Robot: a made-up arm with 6 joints.
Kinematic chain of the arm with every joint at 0, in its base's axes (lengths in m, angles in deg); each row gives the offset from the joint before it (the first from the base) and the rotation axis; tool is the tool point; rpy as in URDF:
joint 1: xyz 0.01 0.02 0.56 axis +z
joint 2: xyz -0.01 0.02 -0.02 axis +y
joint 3: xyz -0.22 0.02 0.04 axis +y
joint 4: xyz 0.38 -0.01 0.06 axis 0.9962 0 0.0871
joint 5: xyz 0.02 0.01 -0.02 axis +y
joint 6: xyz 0.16 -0.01 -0.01 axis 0.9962 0 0.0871
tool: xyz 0.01 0 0.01 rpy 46.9 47.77 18.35
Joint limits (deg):
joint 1: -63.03..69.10
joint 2: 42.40..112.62
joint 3: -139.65..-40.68
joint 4: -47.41..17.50
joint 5: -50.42..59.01
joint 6: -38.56..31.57
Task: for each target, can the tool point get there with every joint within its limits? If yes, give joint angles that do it. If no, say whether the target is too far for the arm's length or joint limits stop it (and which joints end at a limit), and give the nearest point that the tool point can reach.
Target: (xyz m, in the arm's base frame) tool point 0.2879 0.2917 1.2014
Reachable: yes | joints 39.53 92.07 -131.88 3.16 -27.17 -33.15
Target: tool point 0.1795 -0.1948 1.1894
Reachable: yes | joints -44.83 63.97 -116.76 -36.23 24.57 3.65
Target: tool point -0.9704 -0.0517 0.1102
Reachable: no: too far | nearest point -0.0119 0.2099 0.2364 | short by 1.002 m
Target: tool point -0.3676 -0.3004 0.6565
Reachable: no: joint limits stop it (at a limit: joint 1, joint 2, joint 3, joint 4, joint 5, joint 6) | nearest point 0.0705 -0.3241 0.6568 | short by 0.439 m
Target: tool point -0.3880 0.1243 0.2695
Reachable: no: joint limits stop it (at a limit: joint 1, joint 2, joint 3, joint 4, joint 5, joint 6) | nearest point -0.0119 0.2099 0.2364 | short by 0.387 m
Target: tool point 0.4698 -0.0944 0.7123
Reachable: yes | joints -13.12 58.73 -53.85 -29.51 12.99 3.38
